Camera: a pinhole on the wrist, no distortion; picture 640 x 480 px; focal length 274.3 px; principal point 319.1 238.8 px. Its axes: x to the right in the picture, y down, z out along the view. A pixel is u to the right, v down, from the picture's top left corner.
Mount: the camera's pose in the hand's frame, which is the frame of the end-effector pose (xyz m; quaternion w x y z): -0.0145 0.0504 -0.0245 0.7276 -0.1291 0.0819 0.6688
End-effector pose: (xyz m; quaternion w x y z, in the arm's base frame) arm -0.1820 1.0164 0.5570 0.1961 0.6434 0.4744 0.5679
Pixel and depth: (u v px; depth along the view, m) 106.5 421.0 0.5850
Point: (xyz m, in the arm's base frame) 0.3758 0.8883 -0.0195
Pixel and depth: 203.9 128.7 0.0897
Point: -0.0997 1.0304 0.5738
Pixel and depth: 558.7 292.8 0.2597
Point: 0.0983 0.8473 0.7575
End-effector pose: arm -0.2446 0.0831 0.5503 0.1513 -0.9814 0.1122 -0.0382
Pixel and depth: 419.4 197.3 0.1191
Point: -0.2614 -0.0118 0.4379
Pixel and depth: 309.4 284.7 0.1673
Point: -0.3005 0.0442 0.3907
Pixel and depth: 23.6 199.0 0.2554
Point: -0.1990 0.3025 0.3044
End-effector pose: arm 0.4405 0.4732 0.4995 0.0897 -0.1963 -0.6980 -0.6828
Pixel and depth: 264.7 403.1 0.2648
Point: 0.6828 0.6715 0.4956
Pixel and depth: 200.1 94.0 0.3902
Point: 0.3562 0.9048 0.5300
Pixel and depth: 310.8 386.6 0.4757
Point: 0.8460 0.8348 0.5423
